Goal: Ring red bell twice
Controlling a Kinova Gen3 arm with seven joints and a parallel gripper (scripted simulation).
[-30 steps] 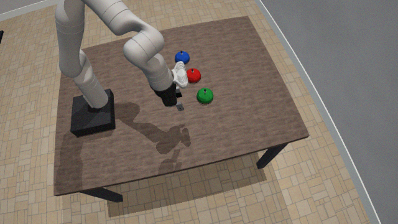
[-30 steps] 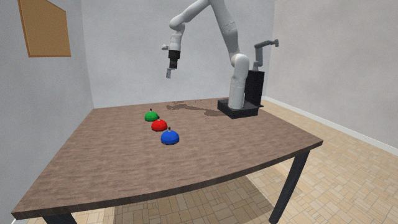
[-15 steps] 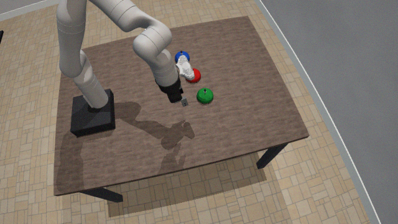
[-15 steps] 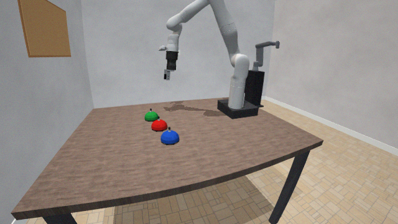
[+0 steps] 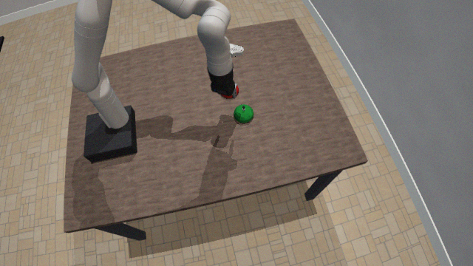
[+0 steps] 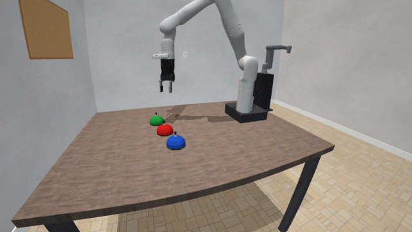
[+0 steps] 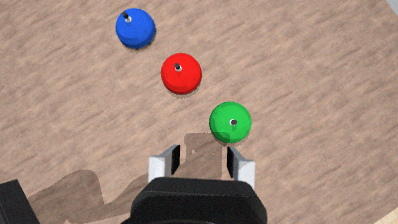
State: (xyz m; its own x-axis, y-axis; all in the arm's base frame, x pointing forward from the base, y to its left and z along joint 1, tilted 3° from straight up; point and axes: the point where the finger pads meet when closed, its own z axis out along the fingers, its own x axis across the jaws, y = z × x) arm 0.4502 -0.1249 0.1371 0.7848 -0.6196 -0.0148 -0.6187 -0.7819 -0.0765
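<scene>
Now: hand 40 mm short of the red bell, 140 mm to the right of it and 160 mm above it. The rest, counted from my hand: green bell (60 mm ahead, 160 mm below); blue bell (20 mm ahead, 280 mm to the left, 160 mm below).
</scene>
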